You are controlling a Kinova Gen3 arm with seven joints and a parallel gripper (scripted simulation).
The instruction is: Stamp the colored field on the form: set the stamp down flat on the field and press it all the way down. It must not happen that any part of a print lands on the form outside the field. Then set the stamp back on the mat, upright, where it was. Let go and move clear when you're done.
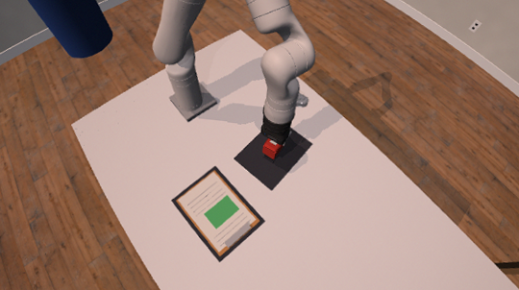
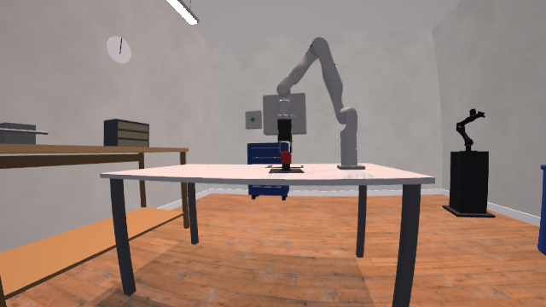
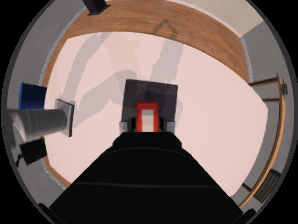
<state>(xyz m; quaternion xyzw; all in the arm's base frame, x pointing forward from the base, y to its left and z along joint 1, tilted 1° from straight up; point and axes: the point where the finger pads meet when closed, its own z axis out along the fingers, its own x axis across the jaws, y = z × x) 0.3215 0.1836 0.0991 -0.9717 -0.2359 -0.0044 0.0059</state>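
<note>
Now: the red stamp 6 cm below my hand. Round my hand: dark mat 11 cm below; then form 26 cm to the right, 11 cm below, 11 cm ahead.
</note>
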